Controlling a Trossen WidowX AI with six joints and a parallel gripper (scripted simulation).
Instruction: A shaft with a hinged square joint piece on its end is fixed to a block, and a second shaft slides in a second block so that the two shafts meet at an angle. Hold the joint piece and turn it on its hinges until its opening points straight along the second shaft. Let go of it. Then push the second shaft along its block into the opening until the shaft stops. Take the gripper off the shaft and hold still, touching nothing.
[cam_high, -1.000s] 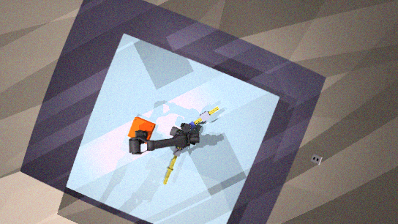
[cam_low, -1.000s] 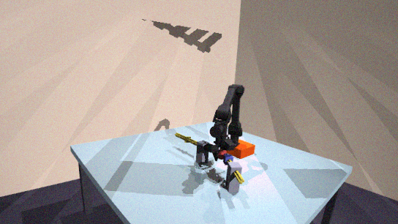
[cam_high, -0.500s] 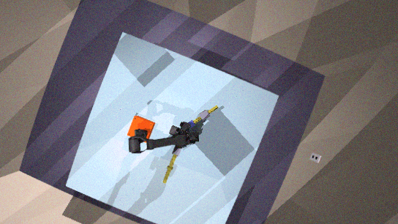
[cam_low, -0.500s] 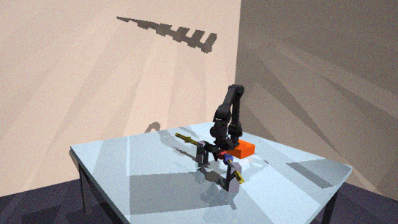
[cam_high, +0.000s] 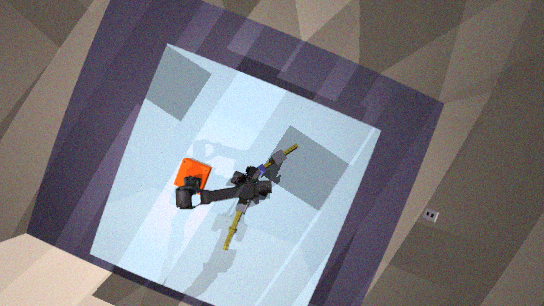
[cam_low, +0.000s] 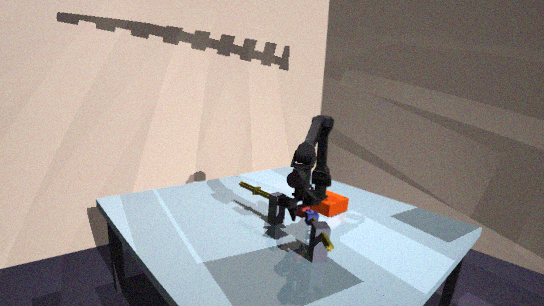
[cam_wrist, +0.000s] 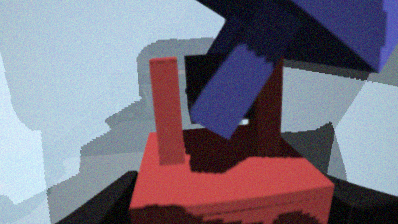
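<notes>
Right now the red joint piece is 2 cm to the left of my gripper tip and 4 cm above it.
</notes>
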